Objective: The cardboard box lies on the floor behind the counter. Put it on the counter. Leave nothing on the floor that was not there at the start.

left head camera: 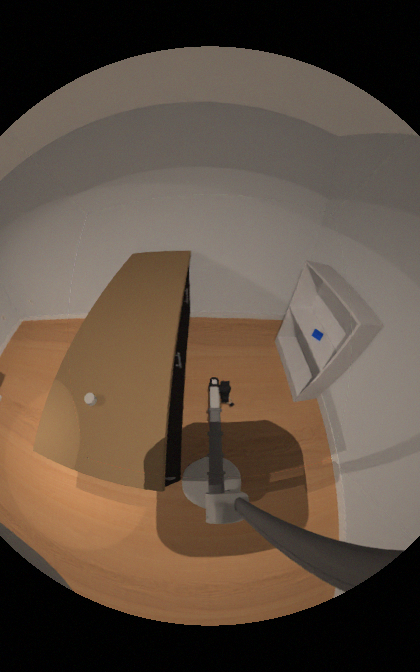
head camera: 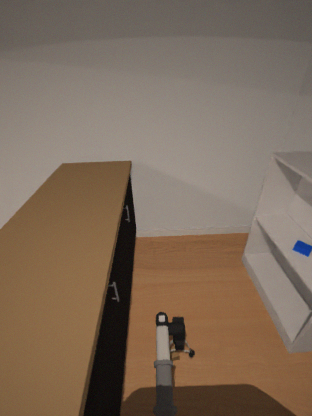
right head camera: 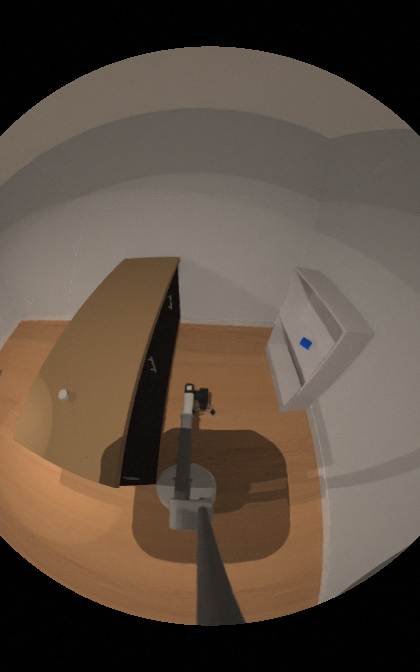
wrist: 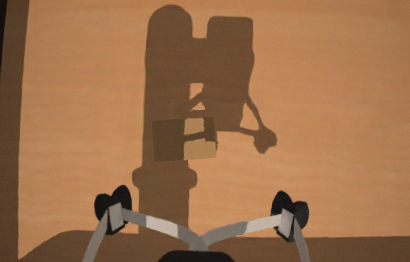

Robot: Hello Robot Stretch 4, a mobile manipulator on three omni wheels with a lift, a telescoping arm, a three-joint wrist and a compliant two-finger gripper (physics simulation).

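Frame: origin at the robot's base, x ahead, y left, z up, level; centimetres.
Seen in the pictures: gripper, fingertip midpoint: (head camera: 177,355) (wrist: 201,204).
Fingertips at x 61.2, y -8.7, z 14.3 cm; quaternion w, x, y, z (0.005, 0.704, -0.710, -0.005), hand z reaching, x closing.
A point is followed by its place in that frame.
The cardboard box (wrist: 200,149) {x 66.1, y -8.2, z 2.3 cm} is small and tan and lies on the wooden floor, partly in the shadow of the arm. In the wrist view it is a little above the middle, ahead of and between the fingertips, apart from them. My gripper (head camera: 181,352) {x 61.2, y -8.7, z 14.3 cm} (left head camera: 223,403) (right head camera: 203,411) (wrist: 201,204) {x 61.2, y -8.7, z 14.3 cm} is open and empty, pointing down above the floor. In the head views the arm and gripper largely or wholly hide the box. The counter (head camera: 65,260) {x 69.0, y 39.1, z 88.3 cm} (left head camera: 125,350) (right head camera: 100,350) has a tan top and a black front with handles, left of the arm.
A white shelf unit (head camera: 250,267) {x 129.3, y -79.4, z 6.5 cm} (left head camera: 350,357) (right head camera: 340,360) stands to the right, with a blue block (head camera: 302,248) {x 102.1, y -90.6, z 56.1 cm} (left head camera: 317,334) (right head camera: 305,343) on a shelf. A white cylinder (left head camera: 90,399) (right head camera: 63,395) stands on the counter's near part. A wall closes the far end.
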